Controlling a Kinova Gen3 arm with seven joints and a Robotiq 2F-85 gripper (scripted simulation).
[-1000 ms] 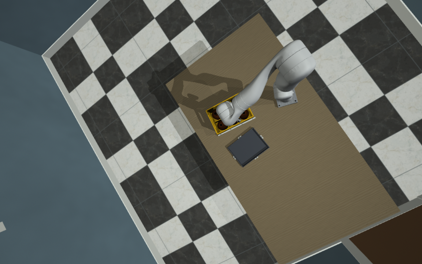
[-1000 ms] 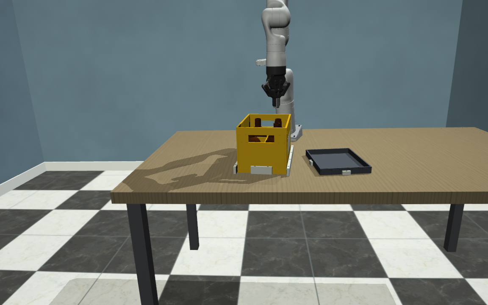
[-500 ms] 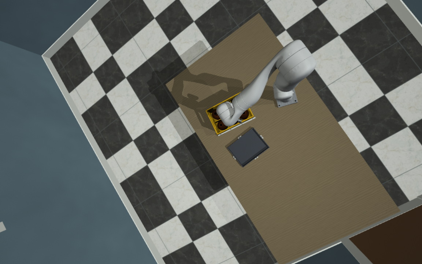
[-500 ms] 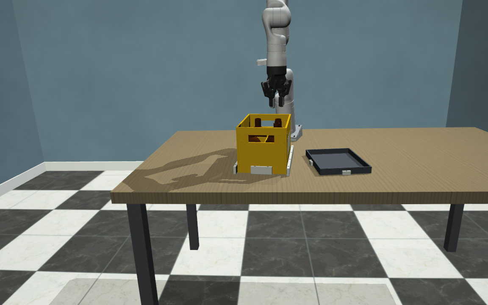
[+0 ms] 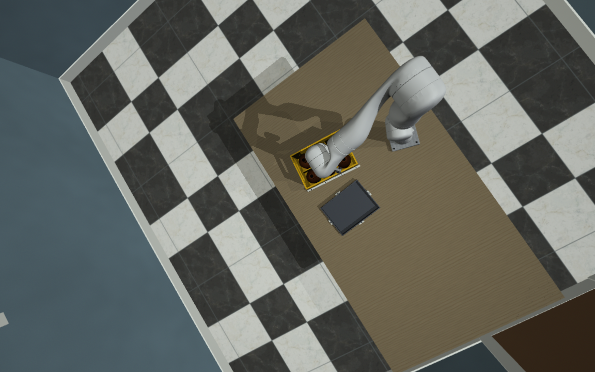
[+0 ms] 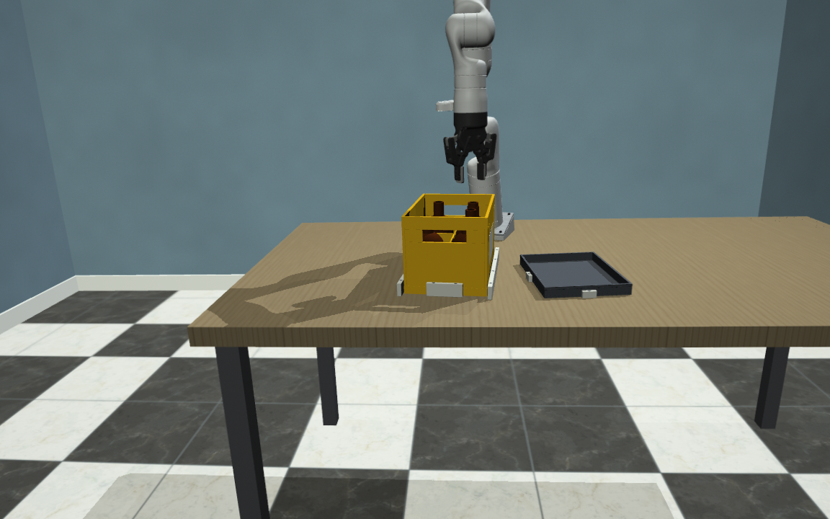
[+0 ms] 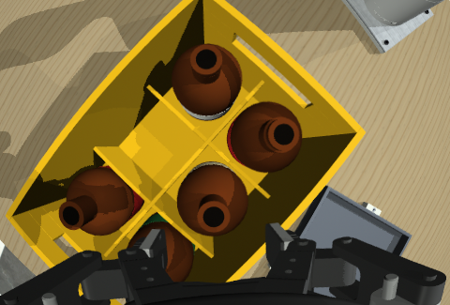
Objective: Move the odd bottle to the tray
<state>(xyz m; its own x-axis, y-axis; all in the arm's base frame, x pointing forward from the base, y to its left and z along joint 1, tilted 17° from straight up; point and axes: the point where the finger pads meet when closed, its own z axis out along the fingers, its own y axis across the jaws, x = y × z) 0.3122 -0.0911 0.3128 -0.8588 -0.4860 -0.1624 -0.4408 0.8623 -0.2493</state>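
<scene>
The yellow crate is 160 mm below my hand, 40 mm to the right of it and 10 mm behind it. Round my hand: brown bottle: 160 mm below, 80 mm behind, 20 mm to the left; dark tray: 230 mm to the left, 230 mm below, 70 mm ahead.
</scene>
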